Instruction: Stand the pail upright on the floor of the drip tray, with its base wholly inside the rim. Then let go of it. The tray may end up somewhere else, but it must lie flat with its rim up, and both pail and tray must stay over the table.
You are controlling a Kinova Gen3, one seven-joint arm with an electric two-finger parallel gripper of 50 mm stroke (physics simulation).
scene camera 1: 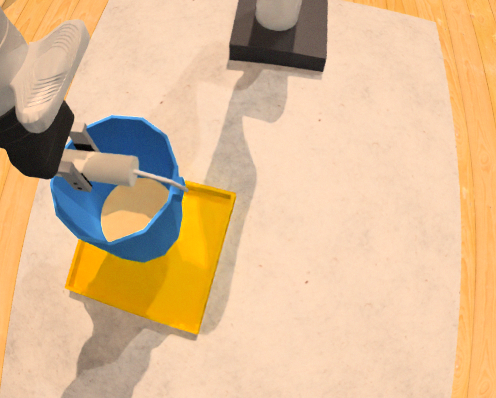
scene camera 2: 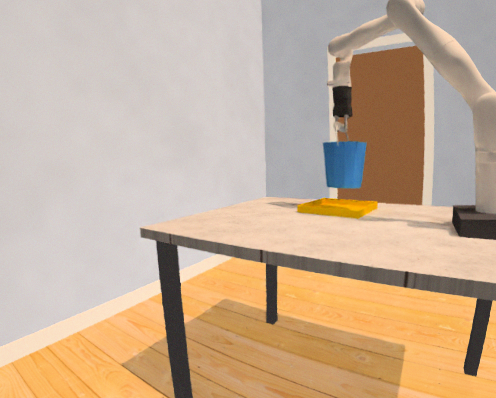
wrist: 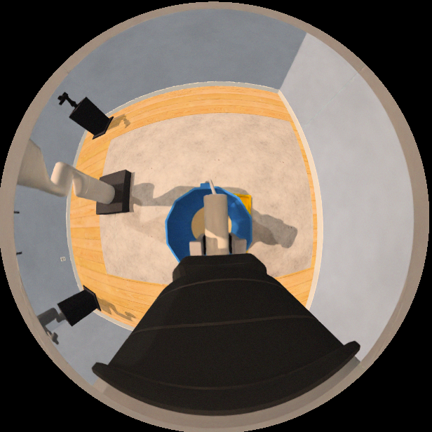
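Pixels of known places: gripper, fingertip midpoint: [scene camera 1: 87, 171] [scene camera 2: 341, 131]; arm's base at its link origin: [scene camera 1: 276, 15] [scene camera 2: 492, 210].
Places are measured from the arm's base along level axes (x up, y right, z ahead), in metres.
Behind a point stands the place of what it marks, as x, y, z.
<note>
The blue pail [scene camera 1: 155, 240] @(0.148, 0.034, 0.556) [scene camera 2: 345, 165] @(0.124, 0.029, 0.479) [wrist: 180, 215] hangs upright in the air by its cream handle grip. In the scene camera 2 view a gap shows between its base and the yellow drip tray [scene camera 1: 185, 305] @(-0.056, 0.003, 0.613) [scene camera 2: 330, 210] @(-0.041, -0.029, 0.513) [wrist: 244, 201]. The tray lies flat on the table with its rim up; in the scene camera 1 view the pail covers its upper left part. My gripper [scene camera 1: 82, 162] @(0.259, 0.106, 0.527) [scene camera 2: 341, 127] @(0.259, 0.106, 0.527) [wrist: 216, 240] is shut on the pail's handle grip, above the pail's opening. The pail's far side and the hidden part of the tray cannot be seen from above.
The arm's dark base block [scene camera 1: 277, 50] @(-0.008, -0.025, 0.097) [scene camera 2: 475, 225] @(-0.025, -0.120, 0.046) [wrist: 122, 192] stands on the table [scene camera 1: 350, 225] @(-0.060, -0.237, 0.399) [scene camera 2: 280, 235] @(-0.060, -0.364, 0.509) [wrist: 210, 145]. Table edges show at the left and right in the scene camera 1 view. Two black stands [wrist: 90, 117] [wrist: 78, 306] are beyond the table.
</note>
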